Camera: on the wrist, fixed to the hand. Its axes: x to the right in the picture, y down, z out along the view.
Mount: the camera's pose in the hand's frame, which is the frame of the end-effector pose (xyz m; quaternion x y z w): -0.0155 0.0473 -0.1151 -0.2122 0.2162 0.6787 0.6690
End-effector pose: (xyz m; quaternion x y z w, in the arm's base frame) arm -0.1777 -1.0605 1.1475 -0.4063 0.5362 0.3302 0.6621
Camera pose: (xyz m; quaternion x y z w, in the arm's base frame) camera -0.2730 -1.1418 1.1431 -0.1198 0.7076 0.6962 0.0167
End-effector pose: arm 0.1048 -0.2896 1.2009 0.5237 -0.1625 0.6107 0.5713
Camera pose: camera 0.0084 -0.2200 1.1611 -0.0132 -0.4702 0.8751 0.1140
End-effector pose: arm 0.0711 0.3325 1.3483 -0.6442 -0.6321 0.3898 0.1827
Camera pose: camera 0.1889 0.3410 1.3905 0.9831 0.0289 -0.1114 0.1424
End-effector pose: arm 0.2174 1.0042 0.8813 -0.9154 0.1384 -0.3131 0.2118
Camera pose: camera 0.1271 0.9343 0.9331 -0.4957 0.8261 -0.2343 0.1300
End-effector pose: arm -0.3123 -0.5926 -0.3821 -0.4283 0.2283 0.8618 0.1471
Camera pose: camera -0.2472 -0.6936 -0.4178 0.3491 -0.2924 -0.6323 0.6268
